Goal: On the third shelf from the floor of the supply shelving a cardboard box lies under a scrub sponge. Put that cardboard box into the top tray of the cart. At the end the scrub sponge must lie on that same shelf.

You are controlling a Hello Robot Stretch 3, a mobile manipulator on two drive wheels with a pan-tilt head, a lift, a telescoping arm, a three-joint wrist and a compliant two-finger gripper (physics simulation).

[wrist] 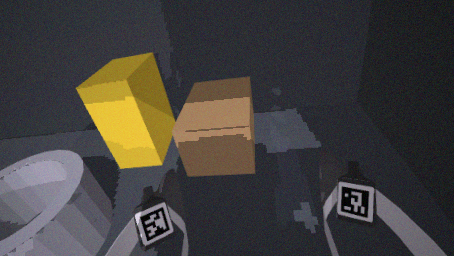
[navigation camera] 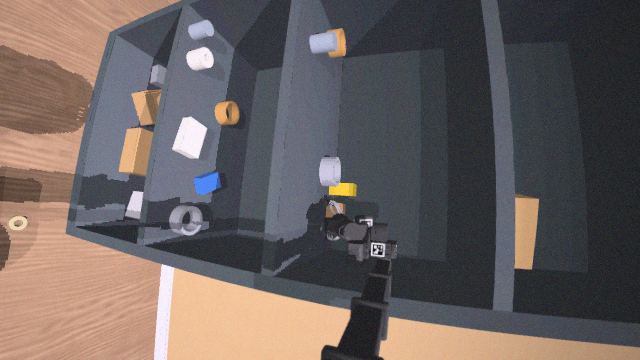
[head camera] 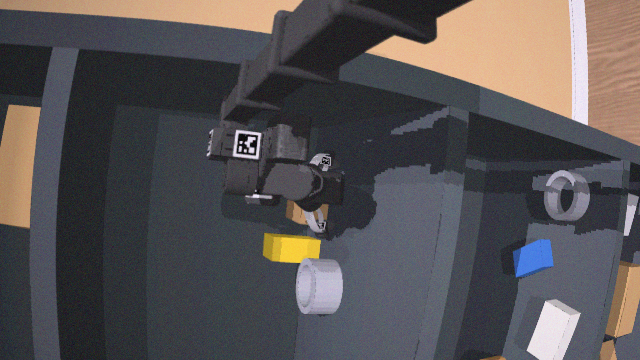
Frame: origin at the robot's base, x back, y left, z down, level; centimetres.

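Seen in the pictures: gripper, fingertip midpoint: (wrist: 249, 179).
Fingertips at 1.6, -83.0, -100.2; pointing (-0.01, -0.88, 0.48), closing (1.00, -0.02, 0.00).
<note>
Pixels of each thing's middle, then the offset from my fingertips to it, as dx, dy, dz. Level surfaces: height alone.
- cardboard box, body centre: (wrist: 221, 122) (head camera: 306, 205) (navigation camera: 335, 211) -2.1, -6.3, -1.4
- shelf, its level: dz +1.1
- yellow block, body centre: (wrist: 136, 110) (head camera: 290, 248) (navigation camera: 343, 189) -10.5, -7.6, -3.4
- pale grey ring, body centre: (wrist: 33, 218) (head camera: 318, 286) (navigation camera: 330, 171) -16.0, +3.1, -1.3
- blue-grey cylinder, body centre: (navigation camera: 323, 42) -52.7, +20.3, -2.4
- orange ring, body centre: (navigation camera: 336, 43) -63.8, +4.2, -1.4
- blue block, body centre: (head camera: 532, 258) (navigation camera: 207, 182) -10.0, +11.6, +44.8
- white box, body centre: (head camera: 553, 332) (navigation camera: 190, 138) -24.9, +21.8, +44.8
The cardboard box (head camera: 295, 212) (navigation camera: 341, 207) (wrist: 217, 120) is small and brown, on the shelf (head camera: 395, 250) (navigation camera: 311, 120) of the supply shelving, partly hidden by the gripper in the head and navigation views. The yellow block (head camera: 292, 249) (navigation camera: 343, 189) (wrist: 122, 117), which looks like the scrub sponge, is beside the box, not on top of it; whether they touch is unclear. My gripper (head camera: 324, 194) (navigation camera: 332, 221) (wrist: 249, 179) is open and empty, with the box ahead of its fingertips and left of centre in the wrist view. The cart cannot be made out.
A pale grey ring (head camera: 320, 286) (navigation camera: 330, 171) (wrist: 55, 200) lies near the yellow block. A blue-grey cylinder (navigation camera: 322, 43) and an orange ring (navigation camera: 340, 43) are farther along that shelf. The neighbouring shelf holds a blue block (head camera: 534, 257) (navigation camera: 207, 183) and a white box (head camera: 554, 329) (navigation camera: 190, 137). Shelf boards bound the bay.
</note>
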